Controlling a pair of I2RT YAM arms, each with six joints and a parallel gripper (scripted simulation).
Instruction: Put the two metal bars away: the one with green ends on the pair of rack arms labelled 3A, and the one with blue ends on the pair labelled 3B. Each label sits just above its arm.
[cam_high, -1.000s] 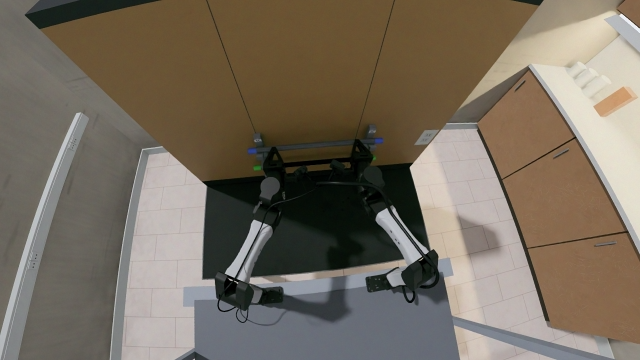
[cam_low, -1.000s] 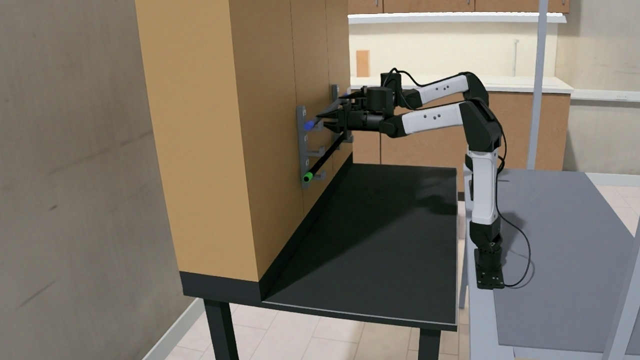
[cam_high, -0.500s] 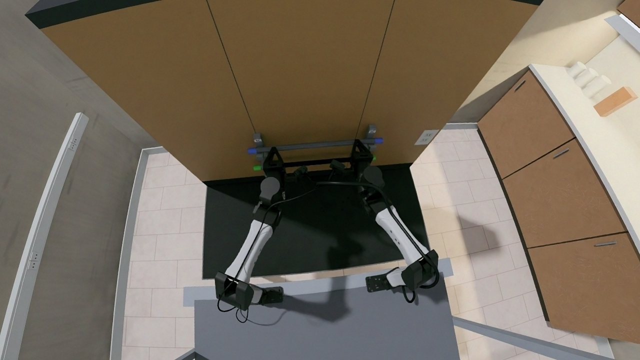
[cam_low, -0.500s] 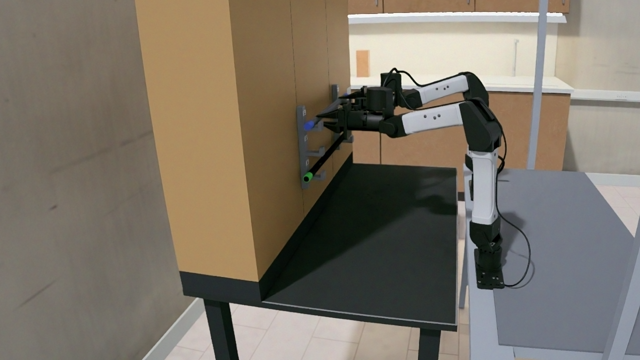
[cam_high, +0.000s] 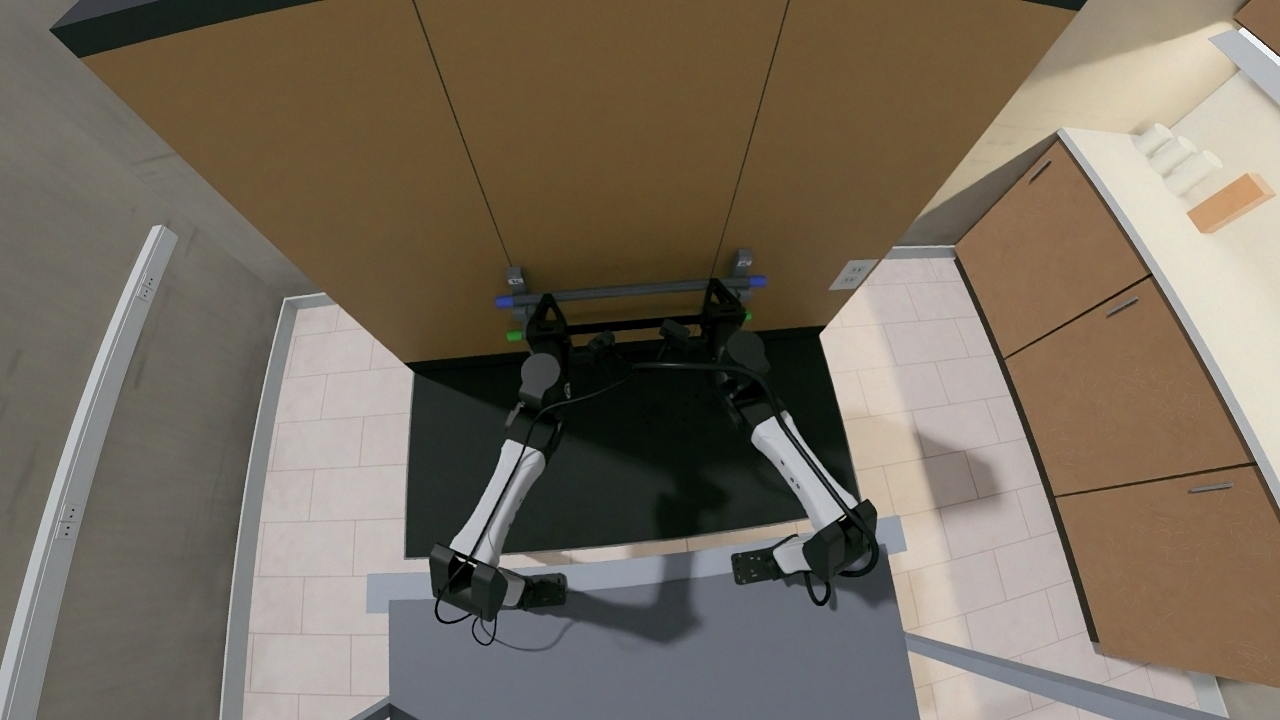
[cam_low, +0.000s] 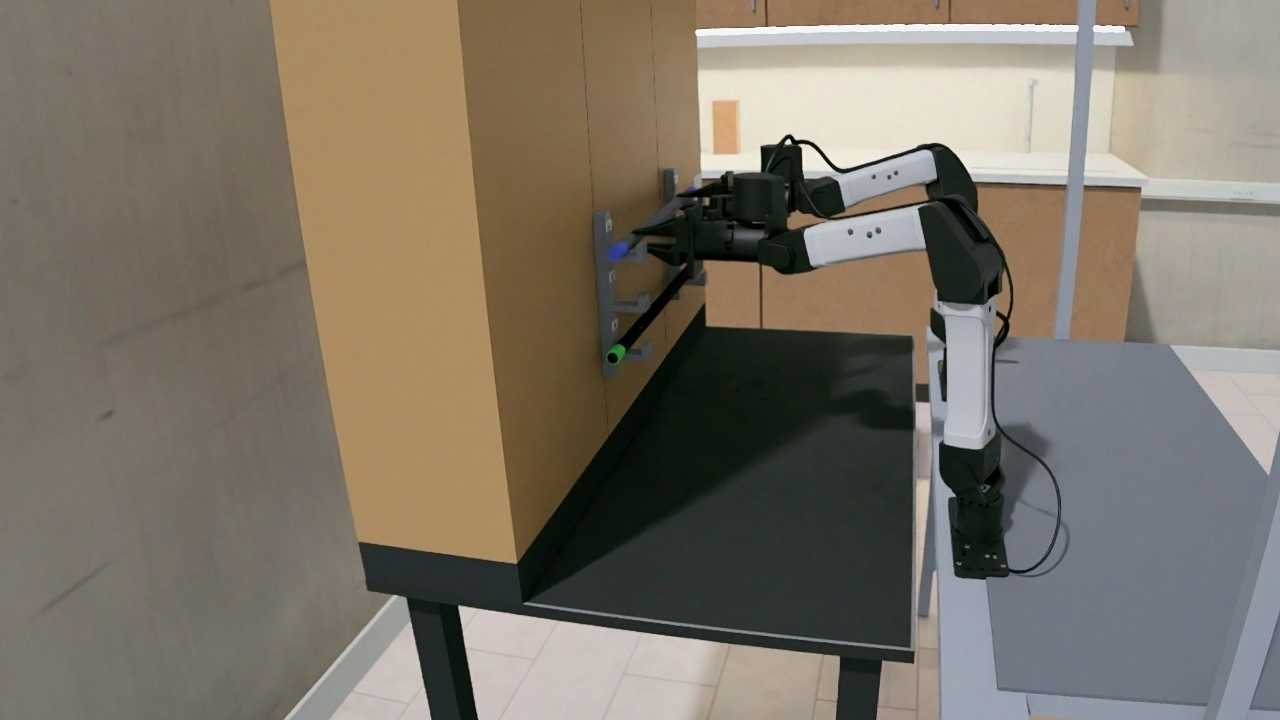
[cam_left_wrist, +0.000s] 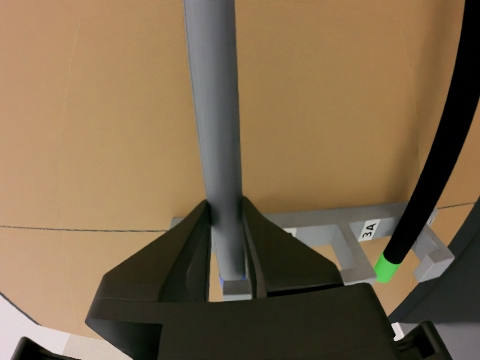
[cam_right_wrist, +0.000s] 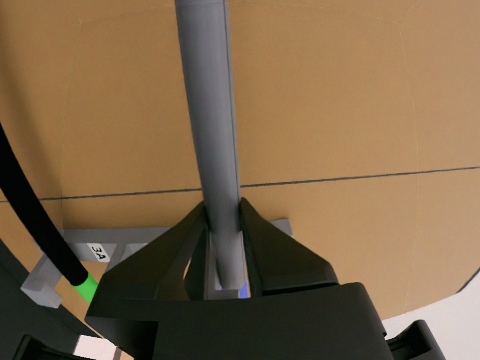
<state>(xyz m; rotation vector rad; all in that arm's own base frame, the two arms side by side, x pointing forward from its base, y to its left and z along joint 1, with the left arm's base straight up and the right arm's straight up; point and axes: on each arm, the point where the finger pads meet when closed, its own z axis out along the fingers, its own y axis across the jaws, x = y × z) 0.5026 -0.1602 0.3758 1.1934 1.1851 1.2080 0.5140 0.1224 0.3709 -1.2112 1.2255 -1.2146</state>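
Right now my right hand is 15 cm to the right of the blue-ended grey bar. From my right hand the other things lie so: green-ended black bar: 15 cm to the left, 15 cm below, 1 cm ahead; white outlet plate: 33 cm to the right, 6 cm below, 4 cm ahead; brown wall panel: 17 cm to the left, 16 cm ahead, 9 cm above.
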